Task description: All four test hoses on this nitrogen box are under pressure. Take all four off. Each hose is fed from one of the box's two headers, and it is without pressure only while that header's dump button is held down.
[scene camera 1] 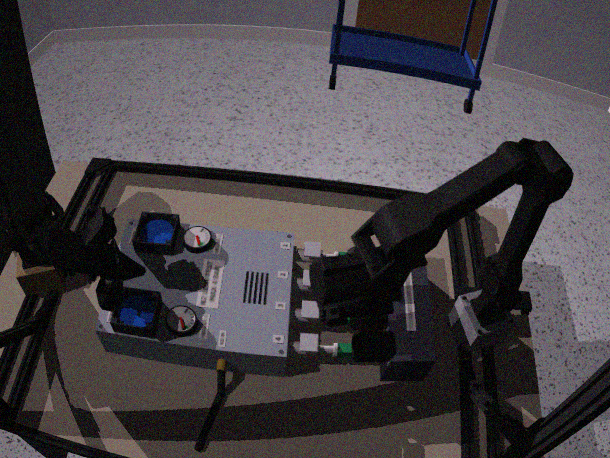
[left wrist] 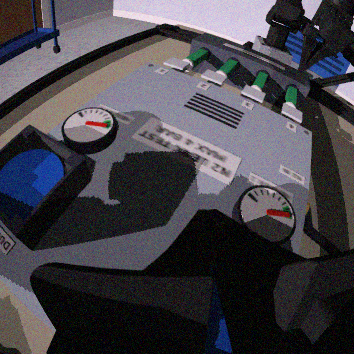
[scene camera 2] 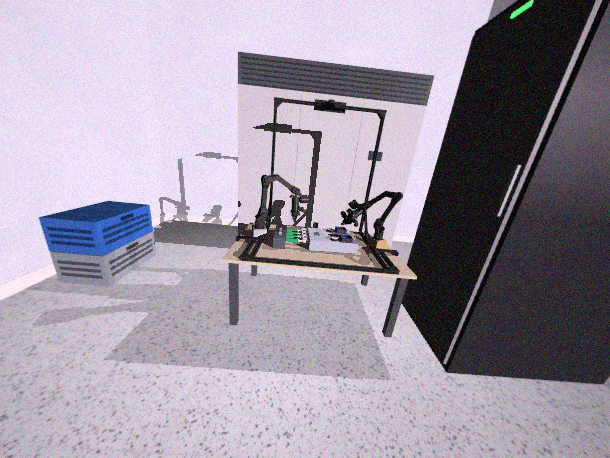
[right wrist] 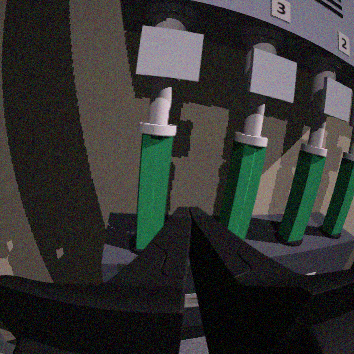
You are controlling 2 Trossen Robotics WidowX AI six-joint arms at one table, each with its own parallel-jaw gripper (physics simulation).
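Pixels of known places: left gripper, fingertip midpoint: (scene camera 1: 144, 271) (left wrist: 206, 218) (scene camera 2: 341, 224); right gripper, fingertip midpoint: (scene camera 1: 357, 326) (left wrist: 299, 70) (scene camera 2: 294, 222) (right wrist: 186, 216); left arm's base, link origin: (scene camera 2: 377, 238); right arm's base, link origin: (scene camera 1: 488, 310) (left wrist: 273, 44) (scene camera 2: 259, 227).
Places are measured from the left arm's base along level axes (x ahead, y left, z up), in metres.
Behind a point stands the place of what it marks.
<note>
The grey nitrogen box (scene camera 1: 253, 254) @[x 0.463, y -0.121, z -0.004 m] (scene camera 2: 332, 243) @[x 0.405, y -0.028, z -0.016 m] (left wrist: 246, 140) @[x 0.395, y -0.233, z -0.004 m] has two blue dump buttons (scene camera 1: 160, 232) @[x 0.297, y -0.030, z 0.012 m] (scene camera 1: 137, 316) @[x 0.216, y -0.214, z 0.012 m] and two gauges (scene camera 1: 198, 238) @[x 0.369, y -0.067, z 0.012 m] (scene camera 1: 181, 319) @[x 0.295, y -0.239, z 0.012 m] at its left end. Four green hoses (right wrist: 154, 186) @[x 0.573, y -0.363, z -0.019 m] (right wrist: 246, 186) @[x 0.596, y -0.299, z -0.019 m] (right wrist: 309, 197) @[x 0.632, y -0.236, z -0.019 m] (right wrist: 345, 200) @[x 0.660, y -0.178, z -0.019 m] (left wrist: 229, 66) @[x 0.630, y -0.241, z -0.019 m] are plugged into white couplers (right wrist: 170, 53) @[x 0.495, y -0.331, z -0.007 m] (scene camera 1: 309, 309) @[x 0.519, y -0.267, z -0.007 m] on its right side. My left gripper (scene camera 1: 132, 273) @[x 0.250, y -0.167, z 0.071 m] (scene camera 2: 349, 218) @[x 0.250, y -0.167, z 0.071 m] (left wrist: 206, 218) @[x 0.250, y -0.167, z 0.071 m] is shut and empty over the box's button end; the near button shows under its fingers. My right gripper (right wrist: 186, 216) @[x 0.567, y -0.352, z 0.040 m] (scene camera 2: 294, 214) @[x 0.567, y -0.352, z 0.040 m] is shut and empty, its tips between the hoses of ports 4 and 3, touching neither.
The hoses' far ends stand in a dark grey block (scene camera 1: 408, 318) @[x 0.679, y -0.347, z -0.003 m] (right wrist: 316, 246) @[x 0.686, y -0.233, z -0.007 m]. A black hose with a brass fitting (scene camera 1: 221, 364) @[x 0.341, y -0.318, z -0.035 m] leaves the box's front. A black rail frame (scene camera 1: 212, 172) @[x 0.456, y 0.198, z -0.064 m] rims the table (scene camera 2: 321, 265) @[x 0.591, y 0.152, z -0.070 m]. A blue cart (scene camera 1: 403, 54), crates (scene camera 2: 112, 227) and a black cabinet (scene camera 2: 485, 204) stand nearby.
</note>
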